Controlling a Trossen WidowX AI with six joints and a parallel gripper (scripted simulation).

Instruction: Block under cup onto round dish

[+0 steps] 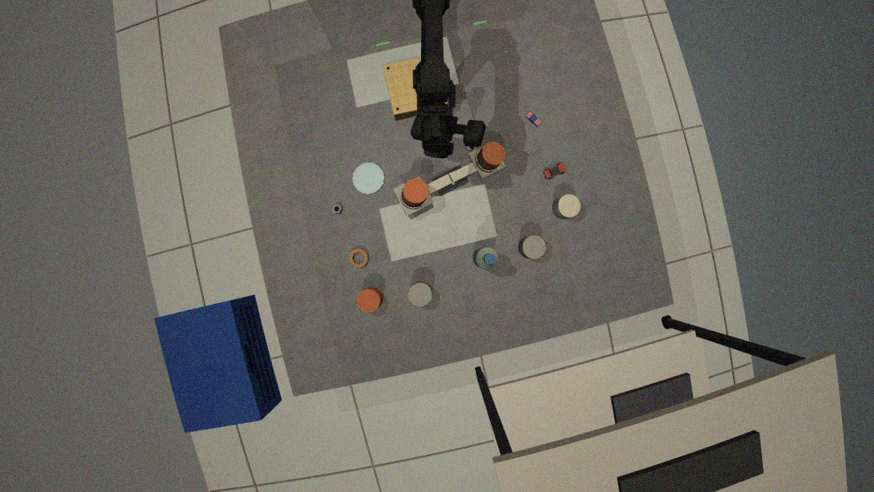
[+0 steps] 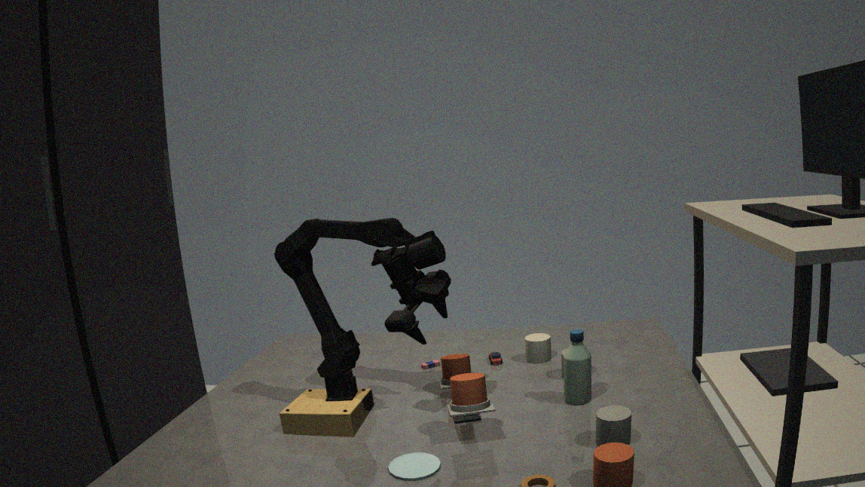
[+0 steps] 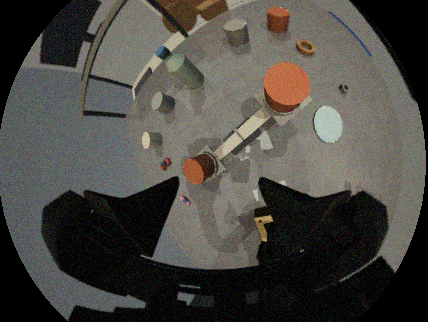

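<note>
The green block lies 15 cm below my gripper tip, 10 cm to the left of it and 3 cm ahead of it. Round my gripper tip: green bottle (31 cm ahead, 8 cm below, 2 cm to the right); pale blue round dish (27 cm to the right, 19 cm below, 4 cm behind); eraser (29 cm to the left, 19 cm below, 5 cm behind).
</note>
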